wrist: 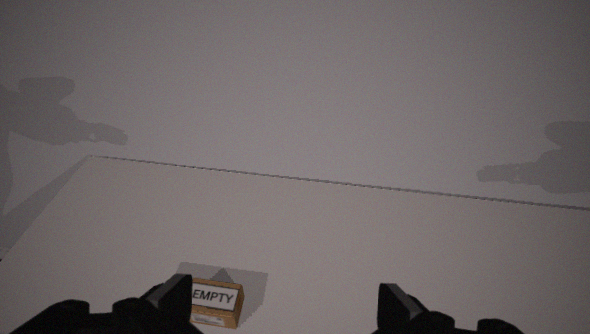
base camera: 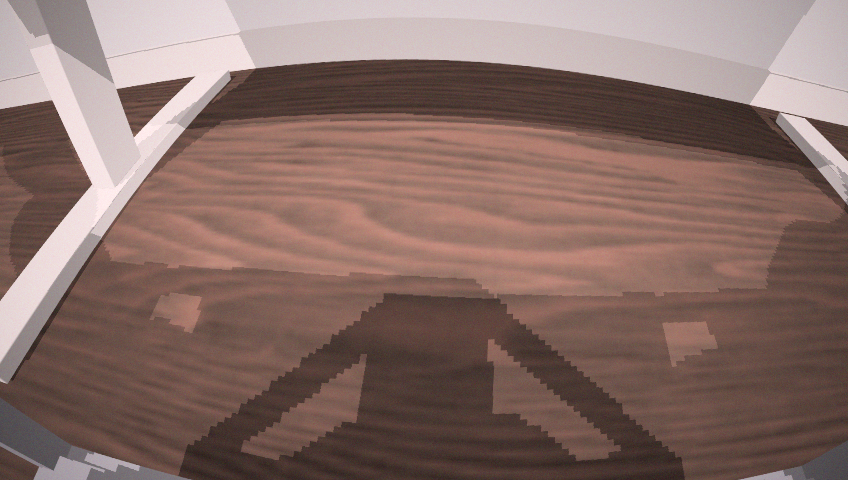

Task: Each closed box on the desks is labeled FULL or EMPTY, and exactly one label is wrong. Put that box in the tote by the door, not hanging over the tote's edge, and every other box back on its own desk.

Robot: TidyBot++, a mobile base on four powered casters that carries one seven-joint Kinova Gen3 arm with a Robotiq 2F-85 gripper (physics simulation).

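Places are measured from the arm's base along level axes (x ahead, y left, z up), in metres.
Pixels of known places: gripper, between the fingertips: (wrist: 285, 300).
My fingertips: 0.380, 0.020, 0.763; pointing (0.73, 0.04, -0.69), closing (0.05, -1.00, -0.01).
Note:
For each thing: its middle in the pictures, then the offset to it from my fingertips, as dx, dy, dz. "spot": a spot on its surface instead. Level surfaces: height alone.
- small brown cardboard box, middle of its body: (wrist: 214, 303) +0.190, +0.138, -0.415
- light grey desk, height of its surface: dz -0.440
- white desk leg, a spot on its surface: (base camera: 89, 101) spot: +0.165, +0.447, -1.000
- white foot, a spot on its surface: (base camera: 47, 285) spot: -0.041, +0.451, -1.135
- wooden floor, height of its surface: dz -1.160
A small brown cardboard box (wrist: 215, 300) with a white label reading EMPTY on its top stands on a light grey desk (wrist: 320, 240) in the wrist view, at the lower left. The left finger hides the box's left end. My gripper (wrist: 285, 300) is open, with nothing between its fingertips; the box shows beside and beyond the left fingertip. The box is closed, and its contents do not show. The tote does not show in either view.
In the base camera view, a white desk leg (base camera: 89, 101) stands on a white foot (base camera: 47, 285) at the left, and another white foot (base camera: 818, 151) is at the right edge. A pale wall (base camera: 476, 44) runs behind the wooden floor (base camera: 416, 208).

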